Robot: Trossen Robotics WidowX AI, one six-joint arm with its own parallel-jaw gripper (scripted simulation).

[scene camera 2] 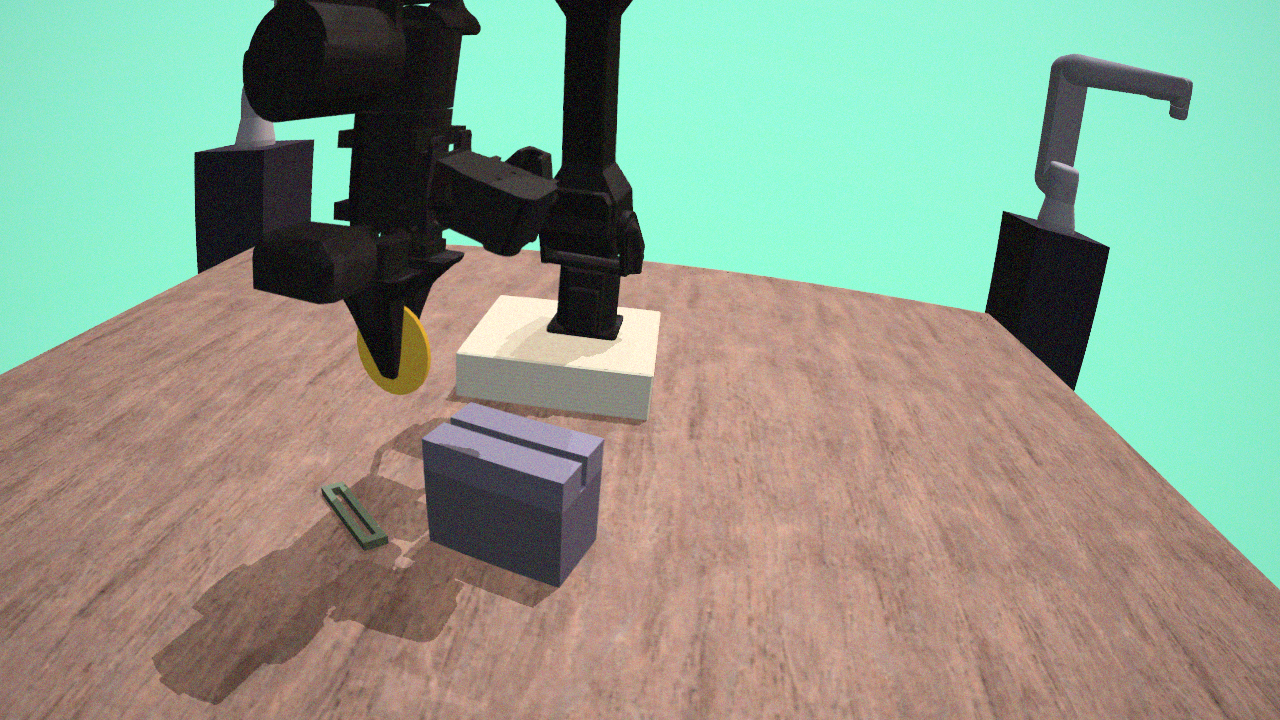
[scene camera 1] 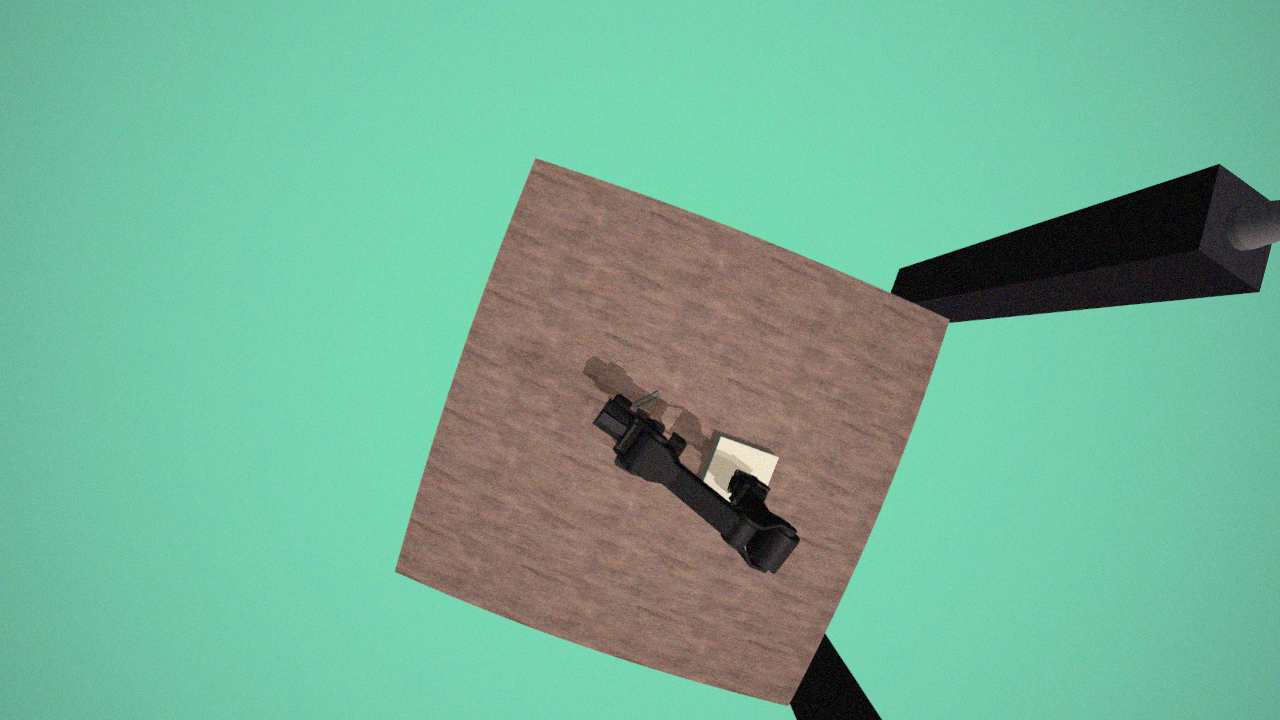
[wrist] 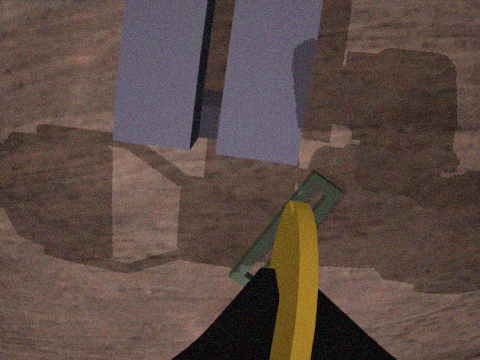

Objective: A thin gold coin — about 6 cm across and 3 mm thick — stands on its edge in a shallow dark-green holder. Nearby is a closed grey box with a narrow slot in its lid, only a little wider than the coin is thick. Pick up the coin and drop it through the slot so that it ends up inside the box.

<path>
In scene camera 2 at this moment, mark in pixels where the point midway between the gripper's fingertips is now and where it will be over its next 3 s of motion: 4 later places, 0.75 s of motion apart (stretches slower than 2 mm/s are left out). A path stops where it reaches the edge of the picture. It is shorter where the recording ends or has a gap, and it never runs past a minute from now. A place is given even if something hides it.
The gripper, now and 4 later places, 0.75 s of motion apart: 392,375; 484,387; 506,388; 511,394; 511,404
</path>
